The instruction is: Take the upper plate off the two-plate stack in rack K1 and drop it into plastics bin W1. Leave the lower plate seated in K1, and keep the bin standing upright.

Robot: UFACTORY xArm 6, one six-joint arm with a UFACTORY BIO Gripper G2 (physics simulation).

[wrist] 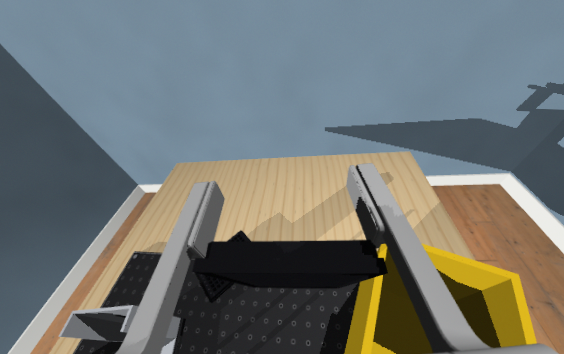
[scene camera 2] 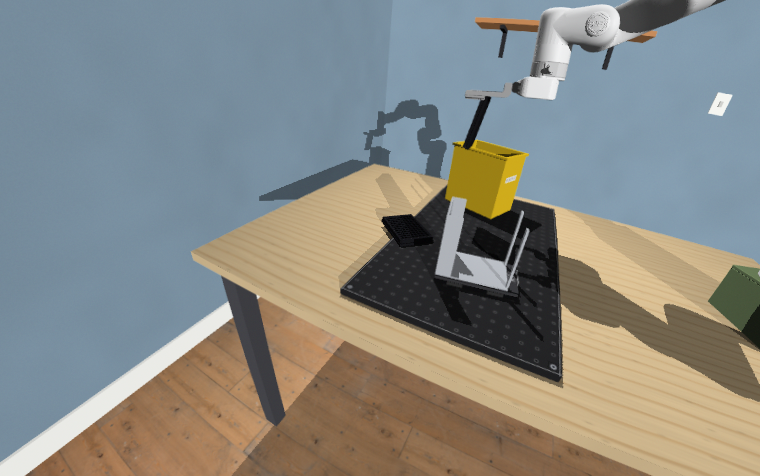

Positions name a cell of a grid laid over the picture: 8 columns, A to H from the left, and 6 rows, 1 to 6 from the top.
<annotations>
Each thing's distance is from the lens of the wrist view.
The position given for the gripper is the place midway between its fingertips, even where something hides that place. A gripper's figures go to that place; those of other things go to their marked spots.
gripper (wrist: E4): 0.12 m
yellow bin W1 (wrist: G6): 0.33 m
</annotations>
